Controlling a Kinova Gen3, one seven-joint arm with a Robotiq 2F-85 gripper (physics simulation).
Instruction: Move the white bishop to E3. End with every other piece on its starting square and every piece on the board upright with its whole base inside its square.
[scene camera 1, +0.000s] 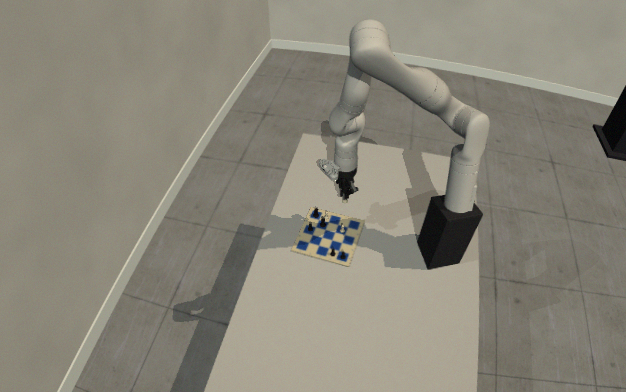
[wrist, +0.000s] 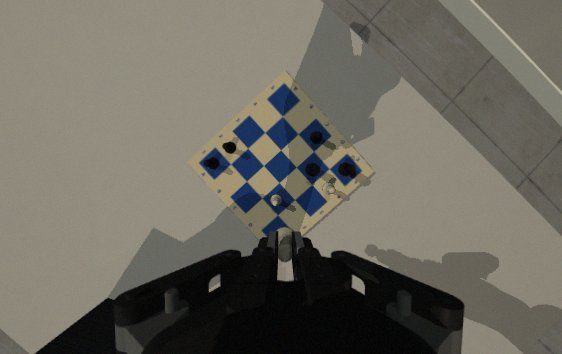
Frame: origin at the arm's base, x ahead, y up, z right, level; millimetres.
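Seen in the pictures: gripper, fingertip midpoint: (scene camera 1: 344, 197) (wrist: 284, 243); arm's base, origin of the base link: (scene camera 1: 457, 204).
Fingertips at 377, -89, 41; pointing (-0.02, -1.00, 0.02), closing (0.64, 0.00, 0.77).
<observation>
Offsets run from my fingertips to a thing's top centre, as dx, dy, dz. "spot": to the spot under its first point.
My gripper (scene camera 1: 345, 197) (wrist: 284, 243) is shut on the white bishop @[-3, +20, +3] (scene camera 1: 345, 201) (wrist: 285, 250), which is held in the air above the board's E side; its lower end pokes out below the fingertips in the scene view. The blue and cream board @[+42, -174, -43] (scene camera 1: 312, 248) (wrist: 286, 76) lies flat. Blue square E3 @[spot: +30, -174, +36] (scene camera 1: 335, 219) (wrist: 311, 201) has no piece on it. In the wrist view it lies ahead and a little right of the fingertips. The fingers hide part of the board's E1 corner there.
A white piece @[-5, -142, -12] (scene camera 1: 342, 228) (wrist: 276, 200) stands on D2, another @[+66, -142, +40] (scene camera 1: 325, 216) (wrist: 329, 188) on E4, next to E3. Black pieces stand upright on E5 @[+107, -134, +41] (wrist: 346, 169), D4 @[+72, -141, +0] (wrist: 313, 169), C5 @[+115, -142, -29] (wrist: 316, 137), A2 @[+12, -142, -125] (wrist: 229, 147) and A1 @[-25, -142, -130] (wrist: 212, 163). The black pedestal (scene camera 1: 450, 235) stands right of the board.
</observation>
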